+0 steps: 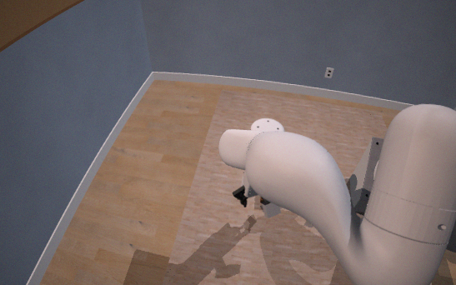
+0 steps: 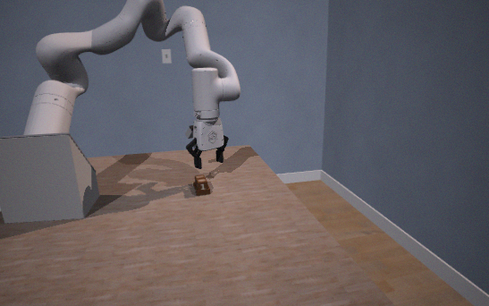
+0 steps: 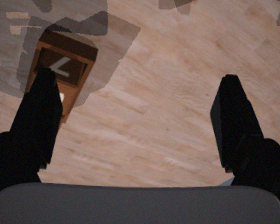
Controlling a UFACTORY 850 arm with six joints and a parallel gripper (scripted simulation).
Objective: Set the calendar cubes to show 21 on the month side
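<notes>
My gripper is now 40 mm past the brown wooden date cube, 80 mm to the left of it and 50 mm above it. From my hand the other things lie so: brown tray 40 mm behind, 70 mm to the right, 60 mm below.
</notes>
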